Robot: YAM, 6 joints.
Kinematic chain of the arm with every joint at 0, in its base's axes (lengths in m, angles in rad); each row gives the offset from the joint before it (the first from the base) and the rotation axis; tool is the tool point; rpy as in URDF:
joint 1: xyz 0 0 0.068 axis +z
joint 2: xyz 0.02 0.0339 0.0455 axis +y
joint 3: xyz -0.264 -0.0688 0 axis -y
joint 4: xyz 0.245 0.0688 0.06 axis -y
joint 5: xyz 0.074 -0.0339 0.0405 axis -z
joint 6: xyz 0.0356 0 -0.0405 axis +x
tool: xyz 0 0 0 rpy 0 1.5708 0
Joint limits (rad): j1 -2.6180..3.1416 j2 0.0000..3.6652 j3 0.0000..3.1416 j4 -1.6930..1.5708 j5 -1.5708..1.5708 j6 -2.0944..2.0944
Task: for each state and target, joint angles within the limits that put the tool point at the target. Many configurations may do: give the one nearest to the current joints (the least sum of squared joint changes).
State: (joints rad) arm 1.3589 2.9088 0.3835 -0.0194 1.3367 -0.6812
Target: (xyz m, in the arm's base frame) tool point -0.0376 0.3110 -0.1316
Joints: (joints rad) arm 1.7996 2.7972 1.1301 0.1764 1.2609 -0.6812
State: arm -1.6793 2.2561 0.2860 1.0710 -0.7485 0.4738
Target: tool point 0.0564 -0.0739 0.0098
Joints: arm -1.2764 2.1254 0.0000 0.6234 -1.1524 0.4738
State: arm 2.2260 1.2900 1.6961 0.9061 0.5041 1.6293
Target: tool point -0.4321 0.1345 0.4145
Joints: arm 2.8724 1.9149 1.6643 0.7951 0.4268 1.6293
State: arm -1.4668 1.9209 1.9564 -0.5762 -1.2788 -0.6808
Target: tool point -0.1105 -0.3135 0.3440
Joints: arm -2.0126 1.6121 1.5084 -0.8318 -1.2863 -0.6808
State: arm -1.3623 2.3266 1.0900 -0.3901 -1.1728 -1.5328
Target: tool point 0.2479 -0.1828 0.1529
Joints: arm -0.7457 1.7821 0.9731 -0.5449 -1.2611 -1.5328
